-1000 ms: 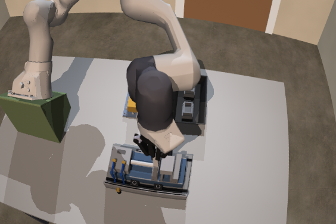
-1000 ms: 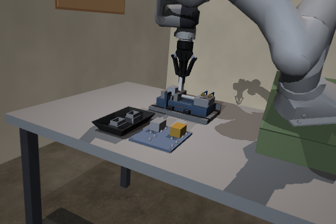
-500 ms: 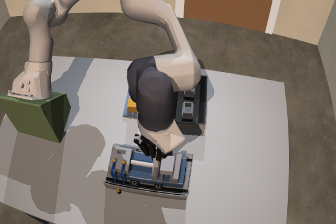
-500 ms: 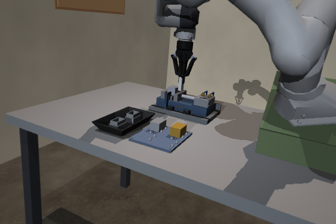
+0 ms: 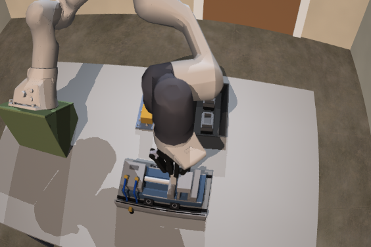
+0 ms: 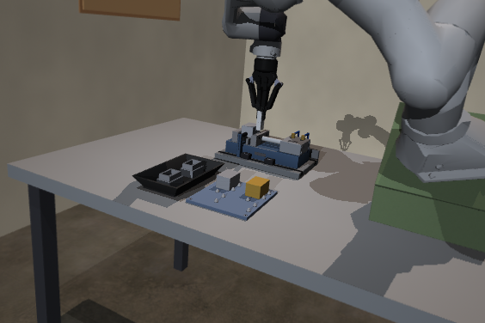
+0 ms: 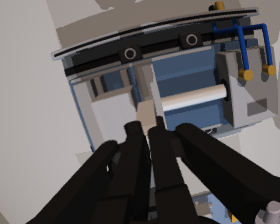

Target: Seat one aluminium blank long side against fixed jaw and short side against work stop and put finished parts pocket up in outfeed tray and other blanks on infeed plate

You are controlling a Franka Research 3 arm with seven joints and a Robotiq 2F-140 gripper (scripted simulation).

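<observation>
Now: the blue vise 10 cm below my hand, 4 cm behind it and 1 cm to the left of it. Round my hand: brass blank (30 cm to the left, 11 cm below, 10 cm behind); then aluminium blank (29 cm to the left, 11 cm below, 1 cm behind).
</observation>
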